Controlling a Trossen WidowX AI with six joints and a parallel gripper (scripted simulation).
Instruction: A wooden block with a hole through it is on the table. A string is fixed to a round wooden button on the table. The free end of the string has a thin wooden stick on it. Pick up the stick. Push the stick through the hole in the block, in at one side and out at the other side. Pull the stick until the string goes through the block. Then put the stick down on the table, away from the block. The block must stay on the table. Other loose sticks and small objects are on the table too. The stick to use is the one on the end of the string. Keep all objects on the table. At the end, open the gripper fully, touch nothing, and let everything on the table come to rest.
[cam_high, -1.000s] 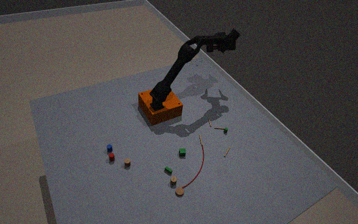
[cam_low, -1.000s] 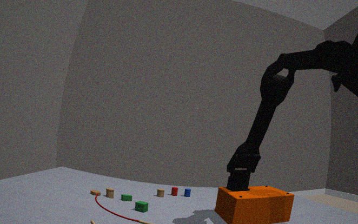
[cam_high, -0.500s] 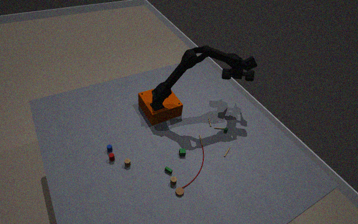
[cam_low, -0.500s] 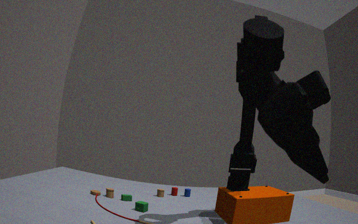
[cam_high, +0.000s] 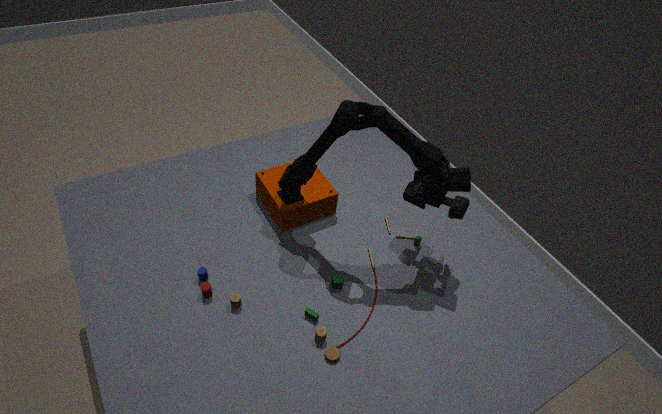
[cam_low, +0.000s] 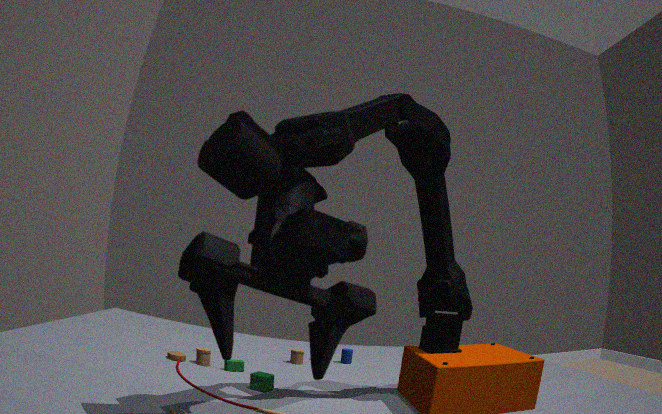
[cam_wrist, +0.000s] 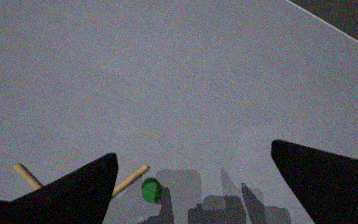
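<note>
Now: gripper tip 1 cm past the thin wooden stick, 22 cm to the left of it and 12 cm above it. Also, from my gripper tip: loose stick: 11 cm ahead, 12 cm to the right, 12 cm below; round wooden button: 18 cm ahead, 49 cm to the right, 12 cm below; small green piece: 5 cm to the right, 11 cm below.
</note>
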